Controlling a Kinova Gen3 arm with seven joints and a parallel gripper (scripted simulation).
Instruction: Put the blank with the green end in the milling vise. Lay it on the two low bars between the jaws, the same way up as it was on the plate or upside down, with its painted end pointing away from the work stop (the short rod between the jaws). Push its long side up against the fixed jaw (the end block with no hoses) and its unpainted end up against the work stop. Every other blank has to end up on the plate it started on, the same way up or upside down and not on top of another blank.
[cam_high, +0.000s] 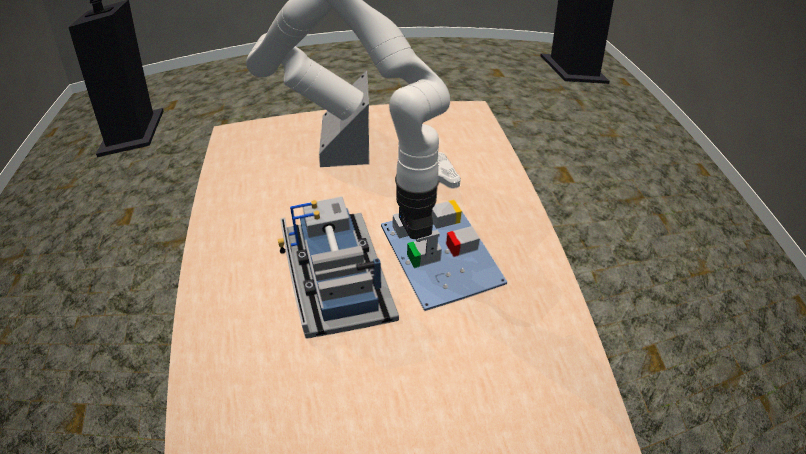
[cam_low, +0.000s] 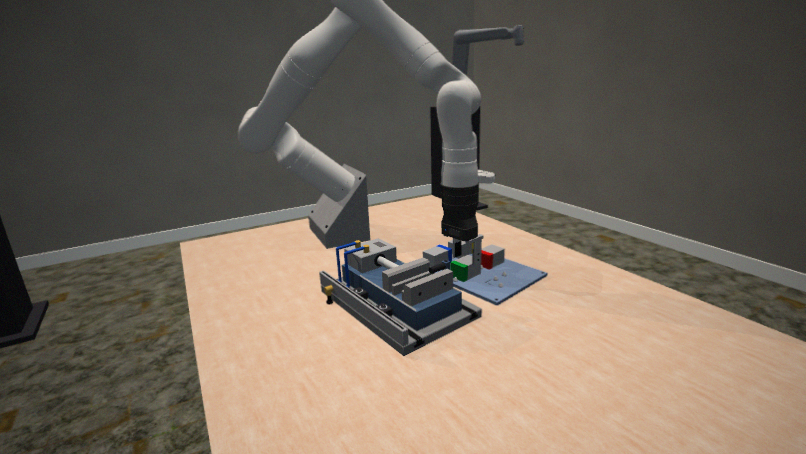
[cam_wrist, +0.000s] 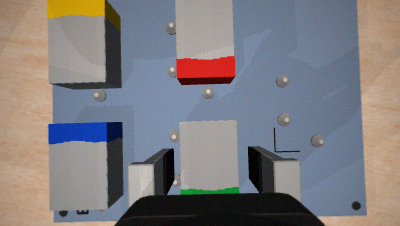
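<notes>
Now: the green-ended blank 40 mm below my hand. From my hand the other things lie so: blue plate: 10 mm behind, 40 mm to the left, 60 mm below; then red-ended blank: 20 mm behind, 90 mm to the left, 40 mm below; then blue-ended blank: 90 mm behind, 20 mm to the right, 40 mm below.
</notes>
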